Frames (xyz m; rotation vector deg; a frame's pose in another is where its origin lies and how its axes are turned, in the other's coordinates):
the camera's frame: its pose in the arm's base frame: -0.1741 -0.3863 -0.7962 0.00 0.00 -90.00
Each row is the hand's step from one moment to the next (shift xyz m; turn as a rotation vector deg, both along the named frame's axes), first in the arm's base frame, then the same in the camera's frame.
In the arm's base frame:
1: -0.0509 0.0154 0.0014 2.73 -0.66 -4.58
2: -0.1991 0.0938 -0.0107 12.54 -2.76 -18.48
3: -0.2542 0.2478 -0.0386 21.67 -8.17 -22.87
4: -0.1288 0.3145 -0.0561 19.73 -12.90 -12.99
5: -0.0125 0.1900 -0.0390 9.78 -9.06 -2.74
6: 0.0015 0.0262 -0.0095 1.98 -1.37 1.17
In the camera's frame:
1: -0.0154 -0.0509 0.0014 0.66 2.73 -4.58
2: -0.0938 -0.1991 -0.0107 2.76 12.54 -18.48
3: -0.2478 -0.2542 -0.0386 8.17 21.67 -22.87
4: -0.3145 -0.1288 -0.0561 12.90 19.73 -12.99
5: -0.1900 -0.0125 -0.0390 9.06 9.78 -2.74
6: -0.0262 0.0015 -0.0095 1.37 1.98 1.17

